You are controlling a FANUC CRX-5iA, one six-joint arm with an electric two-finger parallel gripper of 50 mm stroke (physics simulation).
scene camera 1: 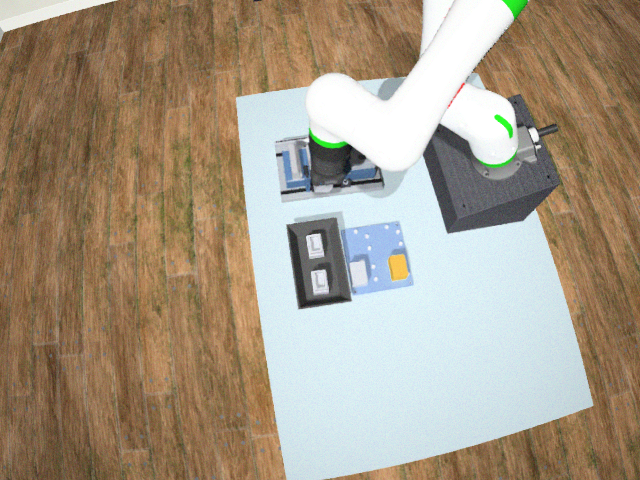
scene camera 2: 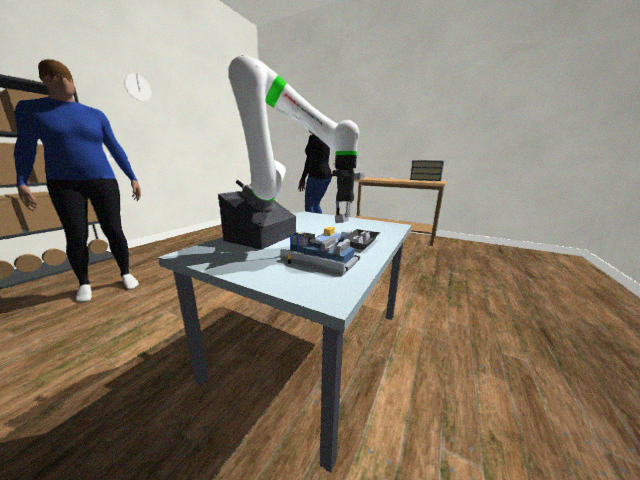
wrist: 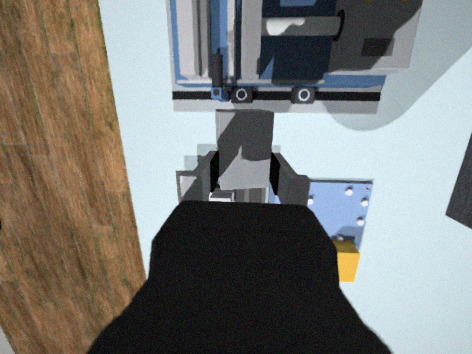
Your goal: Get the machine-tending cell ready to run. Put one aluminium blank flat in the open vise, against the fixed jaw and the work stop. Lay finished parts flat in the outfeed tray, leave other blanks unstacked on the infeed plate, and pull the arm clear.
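Places are measured from the arm's base along level axes (x ahead, y left, z up), in centimetres.
Pixels of known places: gripper, fingertip midpoint: [scene camera 1: 324, 180] [scene camera 2: 342, 215] [wrist: 244, 164]; arm's base, link origin: [scene camera 1: 497, 156] [scene camera 2: 260, 204].
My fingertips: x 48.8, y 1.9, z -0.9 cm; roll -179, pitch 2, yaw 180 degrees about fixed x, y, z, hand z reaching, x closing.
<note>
For each thing: its top centre in the pictures, then the offset to it from my fingertips. "pt": a spot on its surface instead. Level surfaces: height alone.
- plain grey block, top centre: [wrist: 240, 153] [scene camera 2: 342, 213] dx +0.3, dy -1.2, dz +1.5 cm
- vise, top centre: [wrist: 285, 12] [scene camera 1: 328, 151] [scene camera 2: 321, 238] dx -3.3, dy -13.6, dz -7.8 cm
- work stop, top centre: [wrist: 216, 70] dx +3.6, dy -8.4, dz -8.1 cm
- dark outfeed tray, surface spot: [scene camera 1: 324, 302] pt dx +3.7, dy +27.5, dz -14.3 cm
- plain aluminium blank, top centre: [scene camera 1: 358, 272] dx -6.4, dy +21.0, dz -13.3 cm
- blue infeed plate, top centre: [wrist: 314, 232] [scene camera 1: 376, 257] [scene camera 2: 333, 237] dx -12.6, dy +16.3, dz -16.9 cm
- orange block, top centre: [wrist: 345, 267] [scene camera 1: 399, 265] [scene camera 2: 329, 228] dx -17.4, dy +20.7, dz -13.3 cm
- table, surface height: dz -17.7 cm
My gripper [scene camera 1: 324, 187] [scene camera 2: 342, 217] [wrist: 244, 164] points down and is shut on a plain grey block [wrist: 245, 150], held above the table between the vise and the tray. The vise [scene camera 1: 295, 183] [scene camera 2: 310, 248] [wrist: 325, 106] is partly hidden by the arm in scene camera 1; its jaws stand apart in the wrist view, with the work stop [wrist: 216, 70] at the near side. Two stepped finished parts [scene camera 1: 315, 245] [scene camera 1: 320, 281] lie in the dark outfeed tray [scene camera 1: 324, 302]. A plain aluminium blank [scene camera 1: 358, 273] lies on the blue infeed plate [scene camera 1: 382, 242] [wrist: 330, 210].
An orange block [scene camera 1: 398, 267] [scene camera 2: 329, 230] [wrist: 348, 265] sits on the infeed plate, apart from the blank. The robot's dark pedestal [scene camera 1: 485, 206] [scene camera 2: 258, 227] stands on the table [scene camera 1: 413, 361]. Two people [scene camera 2: 77, 139] [scene camera 2: 316, 170] stand beyond the table.
</note>
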